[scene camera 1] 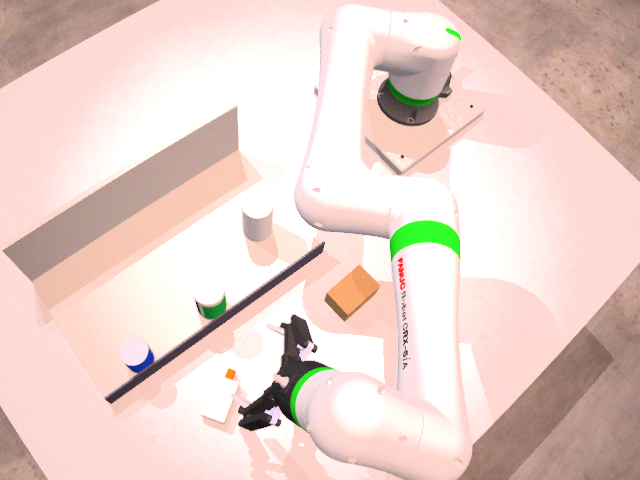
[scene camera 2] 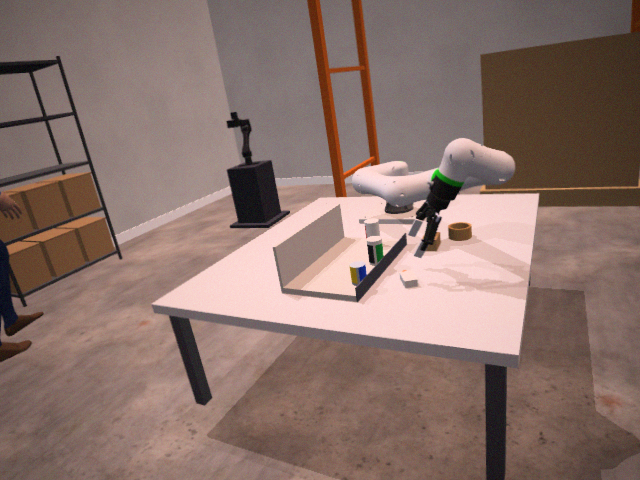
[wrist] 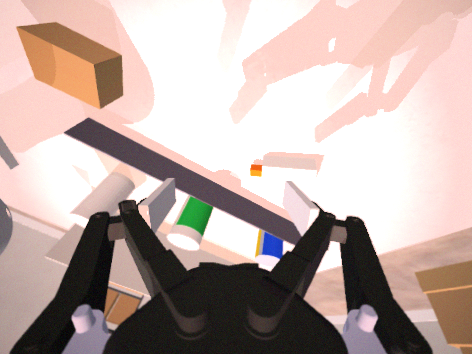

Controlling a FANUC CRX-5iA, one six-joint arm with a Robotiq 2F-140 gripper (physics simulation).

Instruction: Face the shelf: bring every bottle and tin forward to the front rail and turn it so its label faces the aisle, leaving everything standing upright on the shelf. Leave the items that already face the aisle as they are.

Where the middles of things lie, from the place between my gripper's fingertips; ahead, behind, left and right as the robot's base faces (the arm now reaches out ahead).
Right now the white bottle with orange cap (wrist: 275, 170) is 8 cm ahead of my hand, 1 cm to the right of it and 9 cm below it. From my hand the other things lie so: dark front rail (scene camera 1: 295, 266): 2 cm behind, 12 cm to the right, 8 cm below; then tan cardboard box (scene camera 1: 354, 290): 25 cm behind, 1 cm to the left, 8 cm below; then plain white tin (scene camera 1: 257, 206): 20 cm behind, 22 cm to the right, 3 cm below.
